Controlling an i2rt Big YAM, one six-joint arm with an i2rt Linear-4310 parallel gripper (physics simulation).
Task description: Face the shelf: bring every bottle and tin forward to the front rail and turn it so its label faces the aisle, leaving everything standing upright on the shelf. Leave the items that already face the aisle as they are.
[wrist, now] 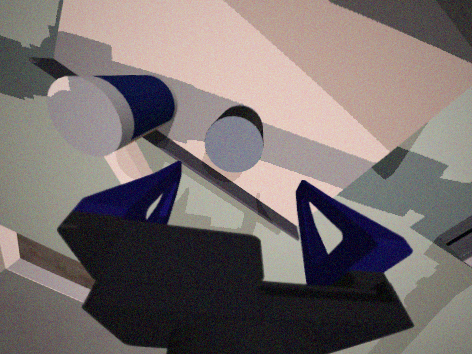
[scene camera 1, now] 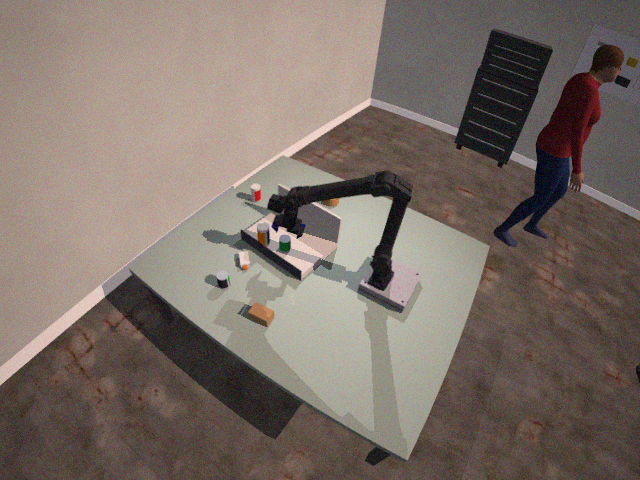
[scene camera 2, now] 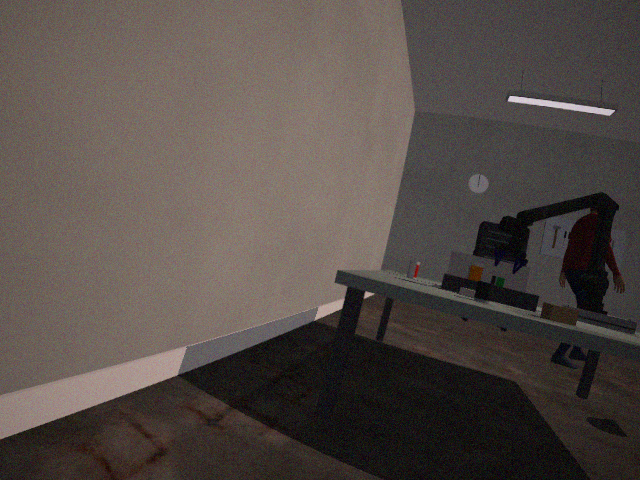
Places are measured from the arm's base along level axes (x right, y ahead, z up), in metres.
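Pixels of known places: gripper, between the fingertips: (wrist: 241,177) (scene camera 1: 287,234) (scene camera 2: 504,269); arm's base, origin of its link: (scene camera 1: 380,278) (scene camera 2: 591,311).
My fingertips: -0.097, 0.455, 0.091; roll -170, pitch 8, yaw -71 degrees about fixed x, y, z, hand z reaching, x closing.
For each thing: its middle in the pictures, then the offset to it from my fingertips, as dx, dy, dz. Level surfaces: height alone.
- low dark front rail, middle of its body: (wrist: 191,151) (scene camera 2: 488,293) (scene camera 1: 269,254) -0.064, +0.059, -0.116
- navy bottle, middle of its body: (wrist: 128,108) (scene camera 2: 474,274) (scene camera 1: 263,234) -0.023, +0.125, -0.052
- table, height of its surface: dz -0.145
- white tin, middle of its body: (scene camera 2: 413,269) (scene camera 1: 255,193) +0.251, +0.407, -0.097
- white container, middle of its body: (wrist: 132,170) (scene camera 2: 473,293) (scene camera 1: 244,261) -0.159, +0.136, -0.131
- orange-brown block, middle of its body: (scene camera 2: 559,313) (scene camera 1: 261,314) -0.351, -0.120, -0.120
The shelf (scene camera 1: 321,246) has a low dark front rail (scene camera 1: 275,259) (scene camera 2: 516,298) (wrist: 215,178). An orange and navy bottle (scene camera 1: 263,234) (scene camera 2: 475,272) (wrist: 150,104) stands upright close behind the rail, orange towards the rail and navy towards the shelf's back. A green and black tin (scene camera 1: 284,243) (scene camera 2: 499,282) (wrist: 234,144) stands upright near the rail, to the right of the bottle. Its green part faces the rail side; black shows at its back in the wrist view. My gripper (scene camera 1: 288,230) (scene camera 2: 508,265) (wrist: 241,177) is open and empty above the shelf, clear of both.
On the table (scene camera 1: 336,335) are a red and white tin (scene camera 1: 255,192) (scene camera 2: 416,270), a black tin (scene camera 1: 222,279), a white container (scene camera 1: 244,259) with an orange end, and an orange-brown block (scene camera 1: 261,314) (scene camera 2: 558,313). A grey panel (scene camera 1: 325,226) rises along the shelf's back.
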